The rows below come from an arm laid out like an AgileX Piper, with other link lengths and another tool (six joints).
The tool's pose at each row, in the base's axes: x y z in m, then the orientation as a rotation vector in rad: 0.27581, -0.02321, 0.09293, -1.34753, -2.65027, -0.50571; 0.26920, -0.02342, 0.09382, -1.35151, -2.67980, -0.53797; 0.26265, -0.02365, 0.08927, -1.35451, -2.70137, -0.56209; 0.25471, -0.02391, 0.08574, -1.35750, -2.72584, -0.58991; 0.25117, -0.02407, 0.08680, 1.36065, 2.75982, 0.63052; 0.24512, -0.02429, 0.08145, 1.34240, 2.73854, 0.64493; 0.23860, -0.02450, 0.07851, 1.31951, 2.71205, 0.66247; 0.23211, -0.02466, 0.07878, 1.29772, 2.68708, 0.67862; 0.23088, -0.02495, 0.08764, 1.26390, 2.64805, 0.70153; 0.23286, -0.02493, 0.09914, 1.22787, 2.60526, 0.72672; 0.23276, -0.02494, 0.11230, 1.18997, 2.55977, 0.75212; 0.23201, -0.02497, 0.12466, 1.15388, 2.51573, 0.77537; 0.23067, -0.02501, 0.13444, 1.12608, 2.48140, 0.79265
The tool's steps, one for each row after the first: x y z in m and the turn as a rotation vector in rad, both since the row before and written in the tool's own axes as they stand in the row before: 0.00400, -0.00521, -0.00116, -0.02972, -0.02026, -0.01302; 0.00270, -0.00655, 0.00368, -0.02197, -0.01503, -0.00944; 0.00387, -0.00741, 0.00239, -0.02501, -0.01706, -0.01087; 0.00227, -0.00250, -0.00150, -0.03614, -0.02462, -0.01582; 0.00268, -0.00661, 0.00379, -0.02111, -0.01442, -0.00912; 0.00348, -0.00611, 0.00131, -0.02626, -0.01787, -0.01153; 0.00403, -0.00477, -0.00180, -0.02476, -0.01677, -0.01108; 0.00159, 0.00270, -0.00838, -0.03781, -0.02668, -0.01742; -0.00028, 0.00668, -0.00956, -0.04165, -0.02825, -0.01849; 0.00073, 0.00646, -0.01144, -0.04396, -0.02976, -0.01962; 0.00066, 0.00611, -0.01075, -0.04218, -0.02857, -0.01881; 0.00066, 0.00472, -0.00864, -0.03267, -0.02211, -0.01458
